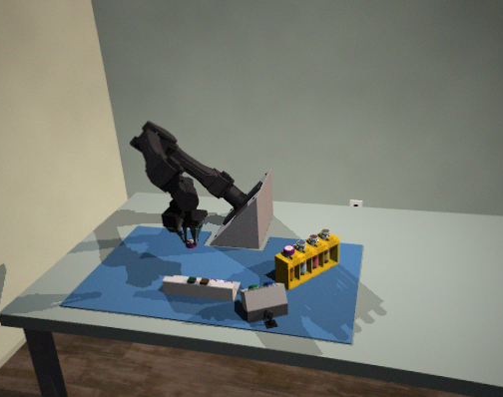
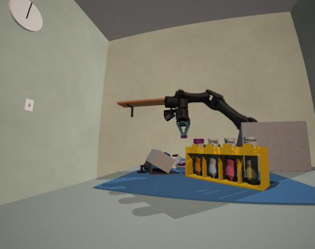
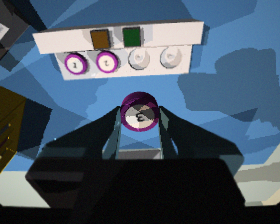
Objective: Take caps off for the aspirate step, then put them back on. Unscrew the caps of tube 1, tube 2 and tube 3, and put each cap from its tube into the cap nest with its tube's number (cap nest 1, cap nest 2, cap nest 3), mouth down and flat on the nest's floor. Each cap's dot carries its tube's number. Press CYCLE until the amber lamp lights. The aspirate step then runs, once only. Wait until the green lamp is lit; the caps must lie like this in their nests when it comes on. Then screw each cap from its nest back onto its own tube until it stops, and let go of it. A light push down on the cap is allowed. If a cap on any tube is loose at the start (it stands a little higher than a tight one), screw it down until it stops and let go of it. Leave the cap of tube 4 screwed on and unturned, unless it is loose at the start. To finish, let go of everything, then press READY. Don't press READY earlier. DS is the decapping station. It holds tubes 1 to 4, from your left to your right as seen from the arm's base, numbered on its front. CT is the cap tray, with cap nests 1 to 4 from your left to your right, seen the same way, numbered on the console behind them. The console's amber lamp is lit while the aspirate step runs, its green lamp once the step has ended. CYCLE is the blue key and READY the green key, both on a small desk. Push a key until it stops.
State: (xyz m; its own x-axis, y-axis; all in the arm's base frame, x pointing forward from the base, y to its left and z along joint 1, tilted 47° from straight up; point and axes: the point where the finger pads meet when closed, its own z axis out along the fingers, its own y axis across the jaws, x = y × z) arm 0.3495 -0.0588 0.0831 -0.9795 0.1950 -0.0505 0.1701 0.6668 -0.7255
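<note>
Now: the green ready key 190 mm to the left of my hand, 90 mm below it and 90 mm ahead of it. Round my hand: blue cycle key: 240 mm to the left, 90 mm below, 70 mm ahead; then small key desk: 210 mm to the left, 100 mm below, 90 mm ahead.
</note>
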